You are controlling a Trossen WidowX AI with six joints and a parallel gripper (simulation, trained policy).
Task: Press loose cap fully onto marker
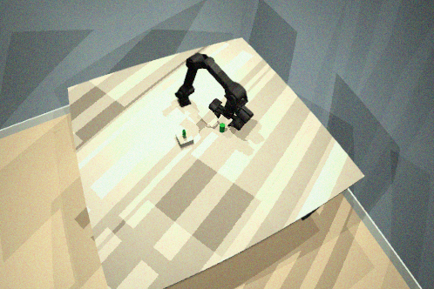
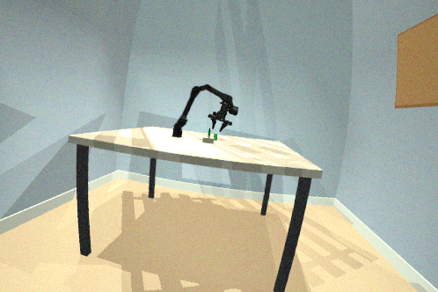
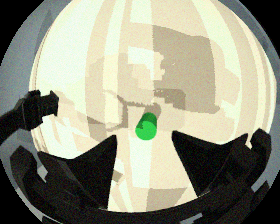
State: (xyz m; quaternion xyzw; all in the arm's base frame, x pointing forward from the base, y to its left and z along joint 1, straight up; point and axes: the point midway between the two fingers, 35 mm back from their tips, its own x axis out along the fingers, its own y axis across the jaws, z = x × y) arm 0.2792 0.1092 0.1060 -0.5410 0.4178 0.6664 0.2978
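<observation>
The green cap lies 50 mm below my gripper tip. Also, from my gripper tip: pale holder block: 200 mm to the right, 60 mm below, 20 mm behind.
</observation>
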